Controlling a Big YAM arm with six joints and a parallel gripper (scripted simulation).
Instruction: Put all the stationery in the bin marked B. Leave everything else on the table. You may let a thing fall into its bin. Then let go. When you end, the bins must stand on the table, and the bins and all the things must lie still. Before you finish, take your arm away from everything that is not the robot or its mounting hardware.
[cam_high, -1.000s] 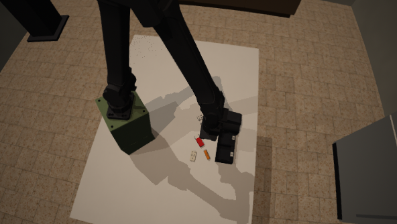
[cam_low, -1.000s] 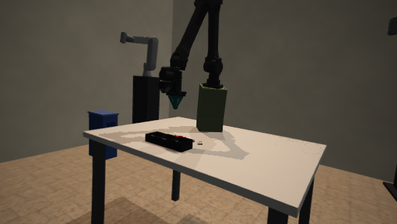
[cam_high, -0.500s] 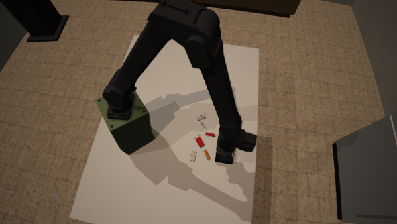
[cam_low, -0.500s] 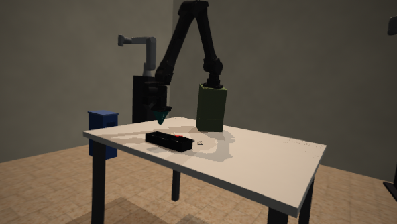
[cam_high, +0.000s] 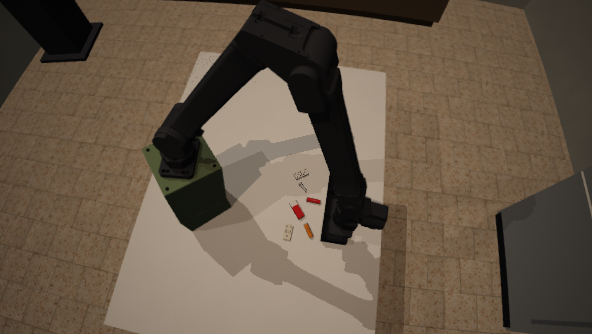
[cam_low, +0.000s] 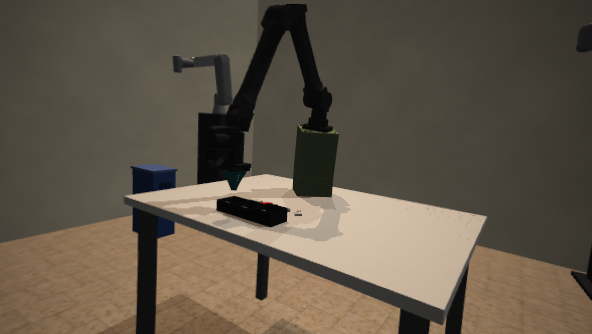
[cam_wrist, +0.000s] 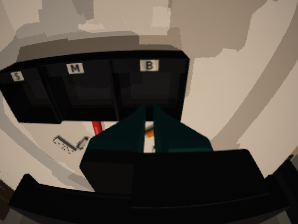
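Right now the row of bins is 8 cm to the left of my hand, 6 cm below it and 1 cm ahead of it. Round my hand: red block (13 cm behind, 8 cm to the left, 8 cm below); then beige tile (16 cm behind, 8 cm below, 1 cm to the right); then orange stick (9 cm behind, 8 cm below).
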